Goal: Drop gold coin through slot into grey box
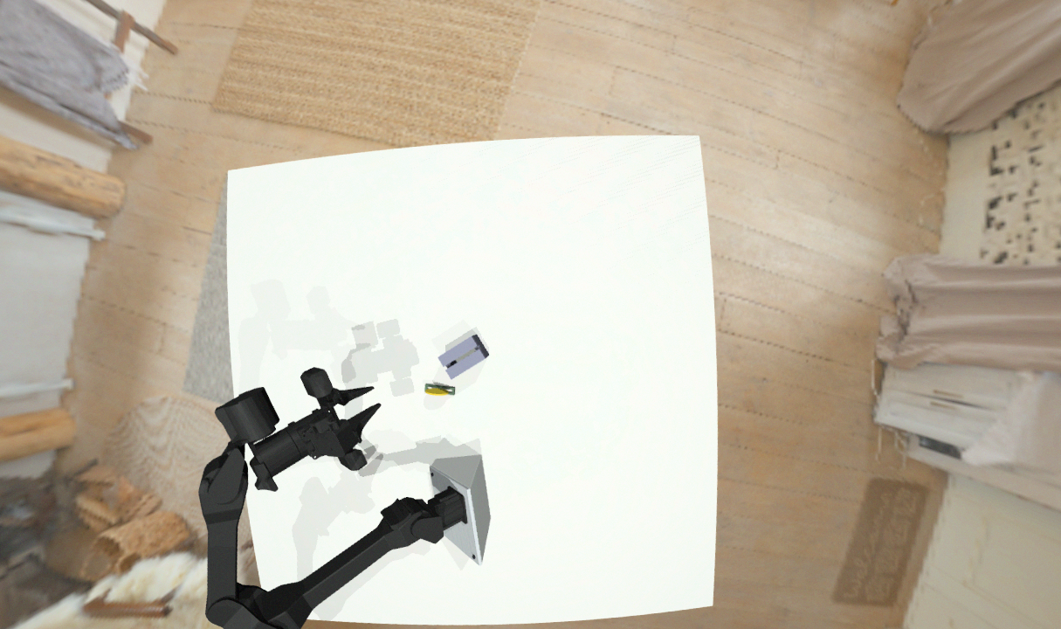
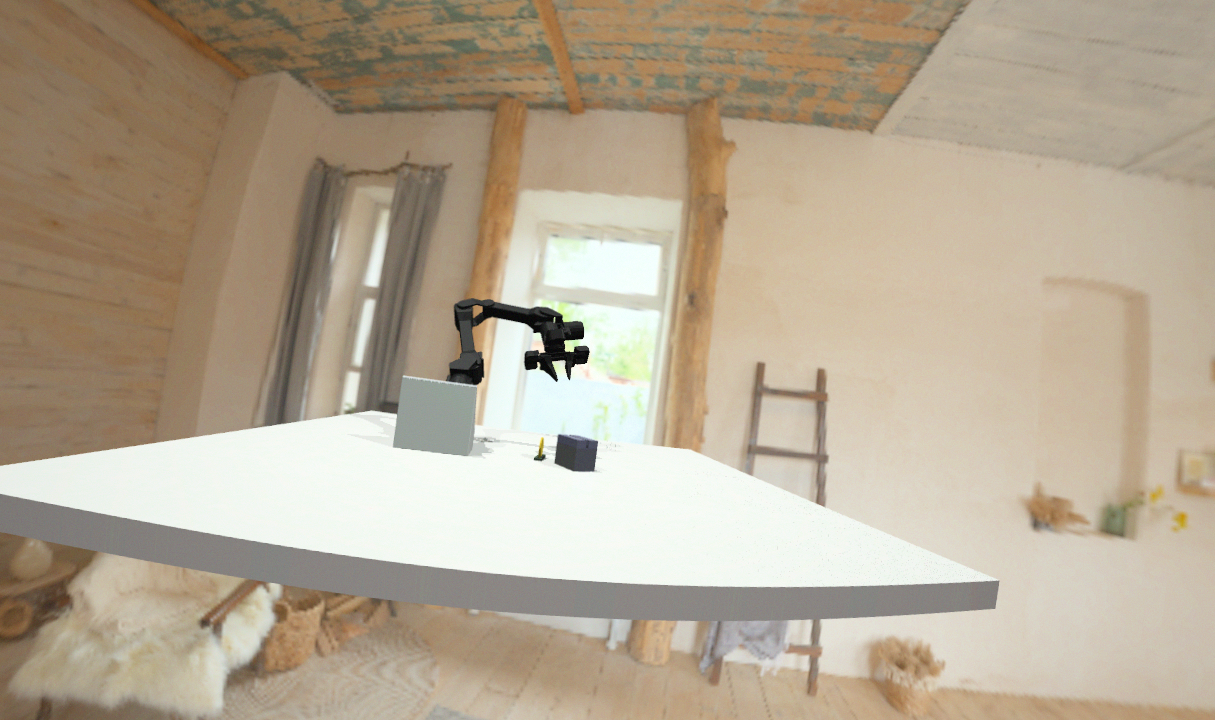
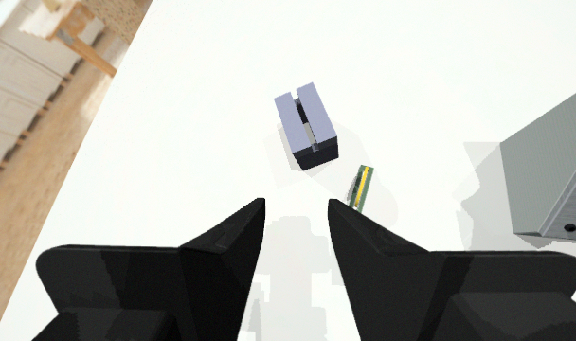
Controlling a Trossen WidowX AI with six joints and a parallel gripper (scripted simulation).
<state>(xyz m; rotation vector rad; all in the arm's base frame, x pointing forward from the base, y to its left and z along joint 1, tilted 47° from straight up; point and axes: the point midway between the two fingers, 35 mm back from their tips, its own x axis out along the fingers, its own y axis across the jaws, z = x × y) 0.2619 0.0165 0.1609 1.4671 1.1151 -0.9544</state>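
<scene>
The thin gold coin is 18 cm below my gripper tip, 6 cm to the right of it and 4 cm behind it.
</scene>
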